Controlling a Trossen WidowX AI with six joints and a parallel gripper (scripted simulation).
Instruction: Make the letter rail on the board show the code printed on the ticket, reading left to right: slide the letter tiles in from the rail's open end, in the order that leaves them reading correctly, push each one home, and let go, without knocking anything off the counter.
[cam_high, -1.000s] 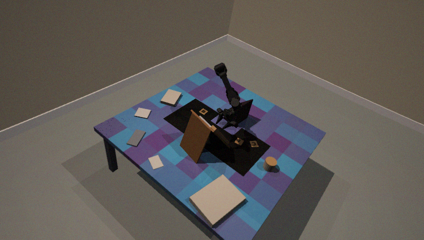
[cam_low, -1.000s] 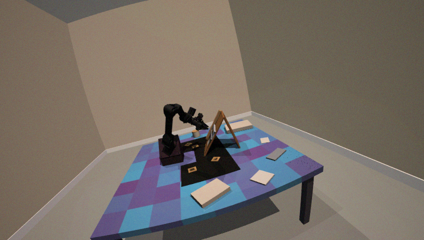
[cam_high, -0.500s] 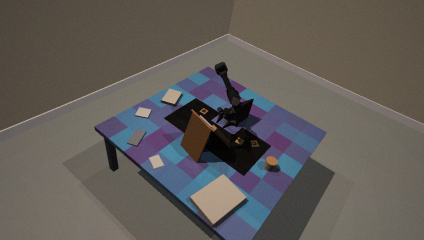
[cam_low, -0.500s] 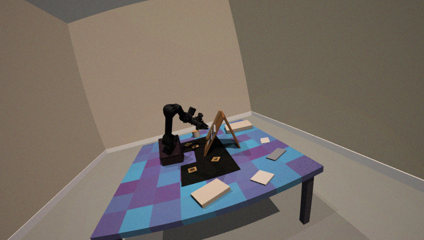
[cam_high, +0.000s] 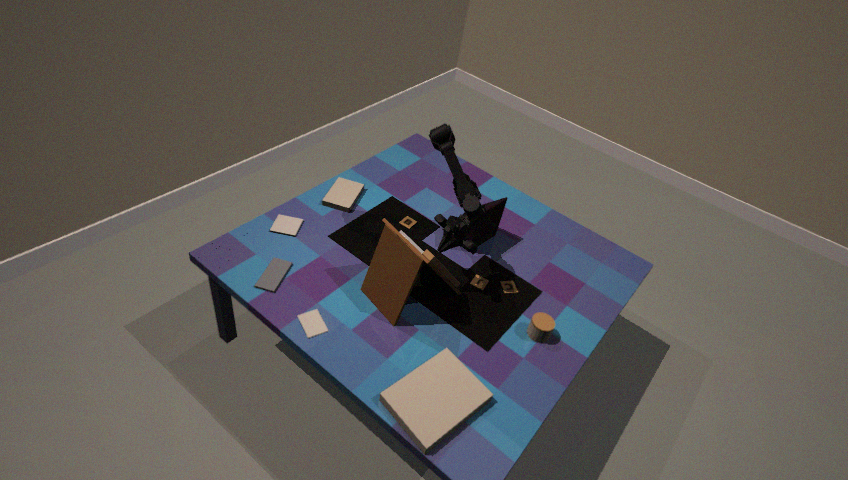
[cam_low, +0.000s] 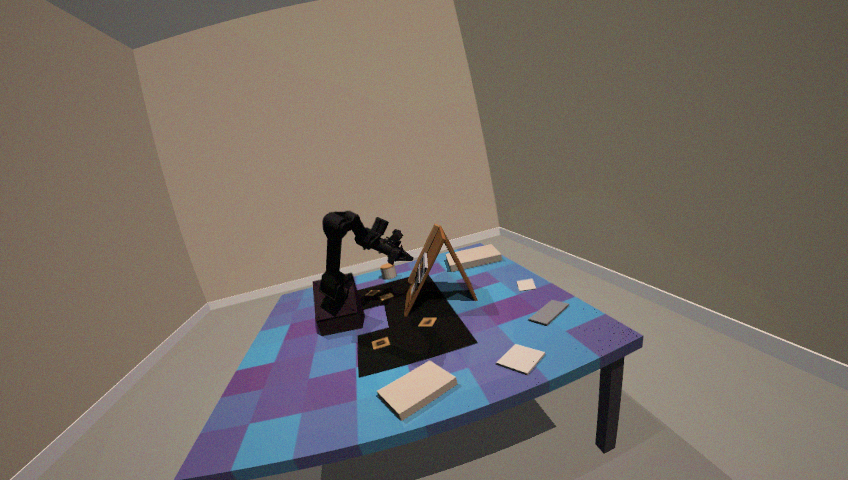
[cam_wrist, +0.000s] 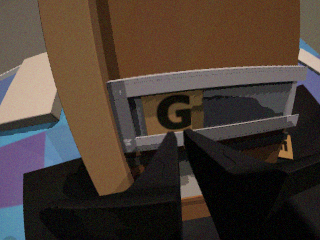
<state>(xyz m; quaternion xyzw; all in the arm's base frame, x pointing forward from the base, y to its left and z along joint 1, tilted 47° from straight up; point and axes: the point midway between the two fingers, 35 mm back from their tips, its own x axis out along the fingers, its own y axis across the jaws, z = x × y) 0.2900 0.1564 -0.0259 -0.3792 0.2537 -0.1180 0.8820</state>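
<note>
Right now the tan letter tile is 4 cm ahead of my gripper tip and 3 cm below it. The rest, counted from my gripper tip: large cream slab (36 cm to the left, 30 cm ahead, 17 cm below); ticket (10 cm below, 4 cm to the right, 2 cm behind); black mat (18 cm below, 12 cm behind, 9 cm to the right).
</note>
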